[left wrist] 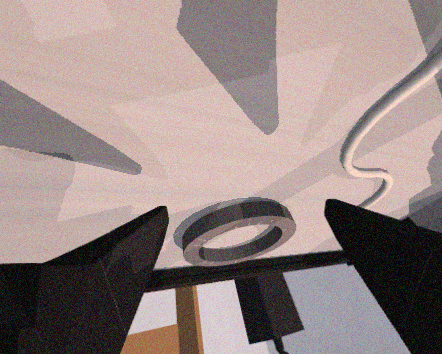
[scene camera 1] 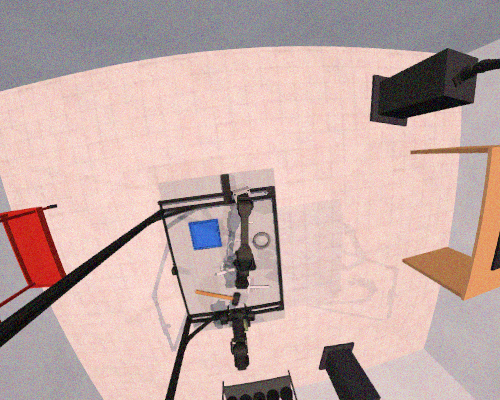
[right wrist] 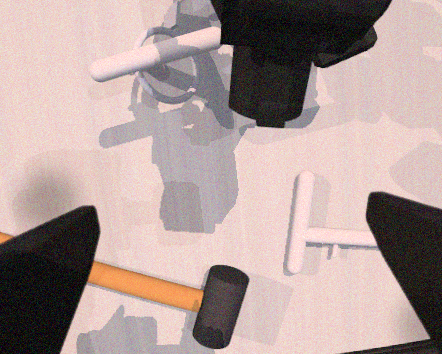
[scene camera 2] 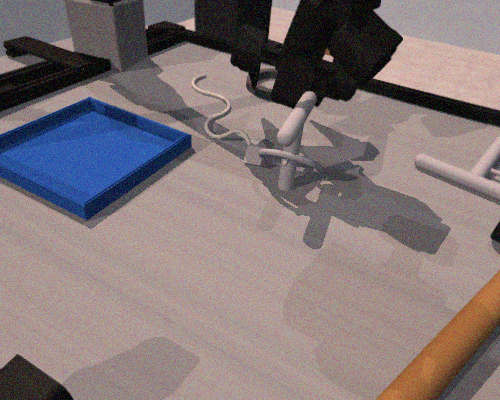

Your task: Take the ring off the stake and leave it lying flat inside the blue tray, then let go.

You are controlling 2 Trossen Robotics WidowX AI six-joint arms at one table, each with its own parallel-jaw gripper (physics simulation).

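Frame: origin at the left arm's base, x down, y back, z left, level; metres.
Seen in the pictures: left gripper, fingertip midpoint: (left wrist: 244, 209); right gripper, fingertip midpoint: (scene camera 1: 236, 304) (right wrist: 234, 212); left arm's base, origin of the base link: (scene camera 1: 243, 199).
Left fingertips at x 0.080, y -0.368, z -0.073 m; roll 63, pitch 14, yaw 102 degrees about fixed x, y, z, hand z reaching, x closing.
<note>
Offsets run from my left fingertips to a thing's top centre. "pt": to the spot under its first point.
A pale T-shaped stake @(dx -0.073, dy -0.065, dz -0.188 m) (scene camera 1: 225, 271) (scene camera 2: 299, 116) (right wrist: 112, 64) stands on the table, its crossbar on top. A thin grey ring @(pt dx -0.025, dy -0.080, dz -0.216 m) (scene camera 2: 300, 158) (right wrist: 171, 100) is around its post, below the crossbar. The blue tray @(dx +0.010, dy +0.198, dz -0.242 m) (scene camera 1: 205, 235) (scene camera 2: 95, 150) is at the left in scene camera 2, with nothing in it. My left gripper (left wrist: 244, 209) is open and empty, on the thick dark ring's side of the stake; in scene camera 2 its fingers are partly hidden. My right gripper (right wrist: 234, 212) is open and empty, above the table near the hammer.
A thick dark ring @(dx +0.018, dy +0.031, dz +0.104 m) (scene camera 1: 254, 240) (left wrist: 235, 212) lies on the table beyond my left fingertips. A wavy pale cord @(pt dx +0.026, dy +0.081, dz -0.033 m) (scene camera 2: 227, 107) (left wrist: 350, 145) lies near the stake. A second pale T-shaped piece @(dx +0.013, dy -0.313, dz -0.019 m) (scene camera 1: 258, 286) (scene camera 2: 450, 175) (right wrist: 301, 220) and a hammer @(dx -0.017, dy -0.284, dz -0.333 m) (scene camera 1: 215, 294) (scene camera 2: 445, 340) (right wrist: 221, 306) also lie there.
</note>
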